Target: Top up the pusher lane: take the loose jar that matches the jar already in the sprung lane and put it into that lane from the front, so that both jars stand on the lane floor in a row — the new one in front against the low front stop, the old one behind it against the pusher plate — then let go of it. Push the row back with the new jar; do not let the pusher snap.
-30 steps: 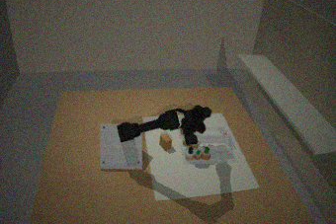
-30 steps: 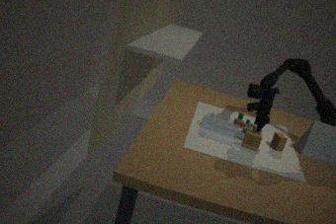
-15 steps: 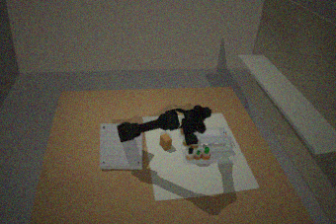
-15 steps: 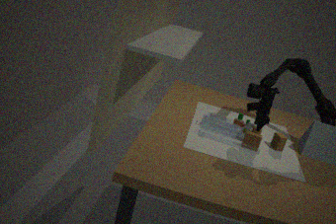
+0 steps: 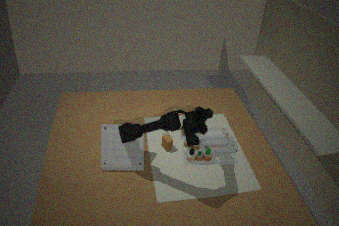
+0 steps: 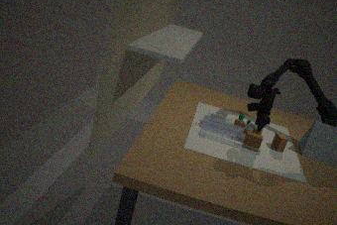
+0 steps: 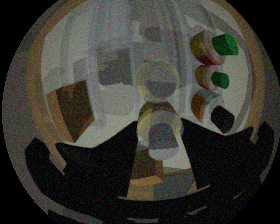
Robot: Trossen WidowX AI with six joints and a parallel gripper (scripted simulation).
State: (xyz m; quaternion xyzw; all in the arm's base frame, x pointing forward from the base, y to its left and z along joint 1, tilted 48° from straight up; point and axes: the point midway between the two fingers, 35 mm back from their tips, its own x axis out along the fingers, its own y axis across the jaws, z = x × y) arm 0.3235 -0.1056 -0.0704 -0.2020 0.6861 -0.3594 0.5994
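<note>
The lane is 15 cm ahead of my gripper tip and 3 cm below it.
</note>
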